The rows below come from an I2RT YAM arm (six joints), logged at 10 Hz.
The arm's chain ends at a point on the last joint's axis. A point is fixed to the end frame.
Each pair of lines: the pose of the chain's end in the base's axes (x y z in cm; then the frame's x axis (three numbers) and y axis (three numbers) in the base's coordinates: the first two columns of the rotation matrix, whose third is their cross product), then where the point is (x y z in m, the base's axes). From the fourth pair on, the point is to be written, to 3 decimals.
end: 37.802 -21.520 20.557 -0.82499 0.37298 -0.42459 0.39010 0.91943 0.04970
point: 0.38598 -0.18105 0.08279
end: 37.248 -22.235 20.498 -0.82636 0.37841 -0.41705 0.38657 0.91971 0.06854
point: 0.38033 -0.18567 0.08292
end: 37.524 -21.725 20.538 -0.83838 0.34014 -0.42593 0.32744 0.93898 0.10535
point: 0.38360 -0.17638 0.08469
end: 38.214 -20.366 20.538 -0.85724 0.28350 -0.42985 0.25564 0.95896 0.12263
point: 0.389 -0.160 0.085
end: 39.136 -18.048 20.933 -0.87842 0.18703 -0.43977 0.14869 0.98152 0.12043
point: 0.394 -0.137 0.089
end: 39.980 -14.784 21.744 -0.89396 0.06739 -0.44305 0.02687 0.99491 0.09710
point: 0.398 -0.107 0.096
